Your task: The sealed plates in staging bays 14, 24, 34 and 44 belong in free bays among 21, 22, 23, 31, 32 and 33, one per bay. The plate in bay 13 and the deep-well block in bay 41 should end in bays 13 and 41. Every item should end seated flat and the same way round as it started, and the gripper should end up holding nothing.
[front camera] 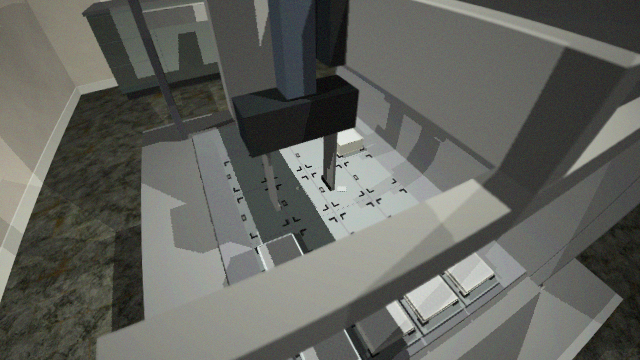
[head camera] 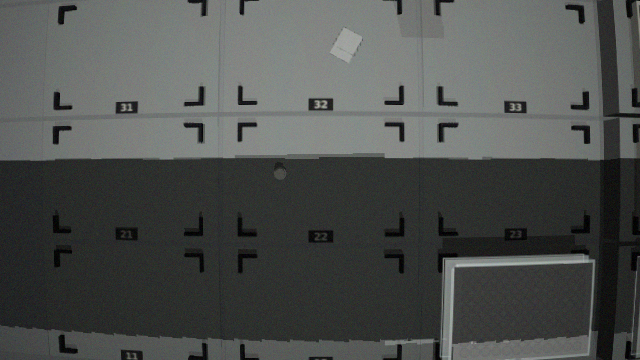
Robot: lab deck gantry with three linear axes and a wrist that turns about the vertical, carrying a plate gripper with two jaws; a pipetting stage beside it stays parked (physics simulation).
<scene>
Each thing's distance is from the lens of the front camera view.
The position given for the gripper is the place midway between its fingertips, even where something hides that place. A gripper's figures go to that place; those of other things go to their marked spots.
gripper (front camera: 302, 193): 0.49 m
bay 34 (front camera: 446, 314): 0.57 m
</scene>
